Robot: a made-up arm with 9 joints. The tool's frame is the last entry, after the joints.
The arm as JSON. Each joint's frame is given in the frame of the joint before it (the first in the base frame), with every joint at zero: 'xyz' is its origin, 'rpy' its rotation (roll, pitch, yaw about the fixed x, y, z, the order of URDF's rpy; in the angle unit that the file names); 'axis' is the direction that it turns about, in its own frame. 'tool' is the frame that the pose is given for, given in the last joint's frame.
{
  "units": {
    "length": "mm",
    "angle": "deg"
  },
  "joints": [
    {
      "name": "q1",
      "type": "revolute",
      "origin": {
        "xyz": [
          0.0,
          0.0,
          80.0
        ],
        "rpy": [
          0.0,
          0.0,
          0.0
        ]
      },
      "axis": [
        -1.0,
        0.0,
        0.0
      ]
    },
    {
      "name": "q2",
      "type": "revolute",
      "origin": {
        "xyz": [
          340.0,
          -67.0,
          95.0
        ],
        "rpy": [
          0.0,
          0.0,
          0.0
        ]
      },
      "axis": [
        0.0,
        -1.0,
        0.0
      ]
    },
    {
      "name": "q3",
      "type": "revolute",
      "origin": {
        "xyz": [
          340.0,
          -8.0,
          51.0
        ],
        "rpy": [
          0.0,
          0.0,
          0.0
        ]
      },
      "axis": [
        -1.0,
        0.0,
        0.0
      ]
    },
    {
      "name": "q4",
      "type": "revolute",
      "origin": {
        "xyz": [
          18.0,
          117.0,
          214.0
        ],
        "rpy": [
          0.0,
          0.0,
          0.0
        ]
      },
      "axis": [
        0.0,
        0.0,
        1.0
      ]
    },
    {
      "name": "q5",
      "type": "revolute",
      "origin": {
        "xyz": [
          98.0,
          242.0,
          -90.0
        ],
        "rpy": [
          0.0,
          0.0,
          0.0
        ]
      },
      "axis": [
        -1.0,
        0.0,
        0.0
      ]
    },
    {
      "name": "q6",
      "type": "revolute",
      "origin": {
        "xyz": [
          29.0,
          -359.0,
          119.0
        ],
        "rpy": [
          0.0,
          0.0,
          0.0
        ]
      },
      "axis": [
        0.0,
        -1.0,
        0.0
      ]
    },
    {
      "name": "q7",
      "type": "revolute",
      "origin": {
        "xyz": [
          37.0,
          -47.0,
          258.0
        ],
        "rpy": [
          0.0,
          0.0,
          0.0
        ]
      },
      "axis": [
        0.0,
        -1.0,
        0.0
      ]
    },
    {
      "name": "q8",
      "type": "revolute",
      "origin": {
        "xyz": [
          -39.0,
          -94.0,
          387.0
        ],
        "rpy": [
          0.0,
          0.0,
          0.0
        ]
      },
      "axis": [
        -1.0,
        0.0,
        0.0
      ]
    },
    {
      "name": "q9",
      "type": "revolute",
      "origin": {
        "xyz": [
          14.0,
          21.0,
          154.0
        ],
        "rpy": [
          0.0,
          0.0,
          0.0
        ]
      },
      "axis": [
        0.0,
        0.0,
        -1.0
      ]
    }
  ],
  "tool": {
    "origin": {
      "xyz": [
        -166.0,
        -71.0,
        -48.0
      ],
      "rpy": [
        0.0,
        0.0,
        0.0
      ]
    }
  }
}
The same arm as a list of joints. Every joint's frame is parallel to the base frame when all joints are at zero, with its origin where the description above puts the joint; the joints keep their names.
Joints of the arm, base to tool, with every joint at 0 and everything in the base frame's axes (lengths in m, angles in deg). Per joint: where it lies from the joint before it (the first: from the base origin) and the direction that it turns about. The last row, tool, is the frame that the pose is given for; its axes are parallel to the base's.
q1: axis -1 0 0 offset 0 0 0.08
q2: axis 0 -1 0 offset 0.34 -0.067 0.095
q3: axis -1 0 0 offset 0.34 -0.008 0.051
q4: axis 0 0 1 offset 0.018 0.117 0.214
q5: axis -1 0 0 offset 0.098 0.242 -0.09
q6: axis 0 -1 0 offset 0.029 -0.359 0.119
q7: axis 0 -1 0 offset 0.037 -0.047 0.258
q8: axis -1 0 0 offset -0.039 -0.094 0.387
q9: axis 0 0 -1 offset 0.014 0.021 0.154
tool: offset -0.166 -0.071 -0.048

